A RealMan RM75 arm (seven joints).
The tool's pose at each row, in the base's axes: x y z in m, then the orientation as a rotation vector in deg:
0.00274, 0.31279, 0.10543, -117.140, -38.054, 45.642
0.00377, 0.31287, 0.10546, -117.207, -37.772, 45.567
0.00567, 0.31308, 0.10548, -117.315, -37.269, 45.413
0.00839, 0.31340, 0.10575, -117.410, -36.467, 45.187
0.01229, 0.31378, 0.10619, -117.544, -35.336, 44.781
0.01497, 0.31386, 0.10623, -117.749, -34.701, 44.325
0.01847, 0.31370, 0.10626, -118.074, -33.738, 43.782
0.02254, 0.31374, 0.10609, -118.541, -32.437, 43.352
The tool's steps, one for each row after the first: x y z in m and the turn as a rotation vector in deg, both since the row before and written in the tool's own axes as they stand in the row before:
0.00073, 0.00011, -0.00073, 0.062, 0.167, 0.161
0.00140, 0.00019, -0.00129, 0.119, 0.311, 0.274
0.00195, 0.00004, -0.00194, 0.255, 0.476, 0.414
0.00275, 0.00003, -0.00282, 0.354, 0.733, 0.552
0.00188, 0.00030, -0.00189, 0.085, 0.585, 0.270
0.00231, 0.00054, -0.00258, 0.109, 0.782, 0.479
0.00294, 0.00065, -0.00274, 0.110, 0.840, 0.786

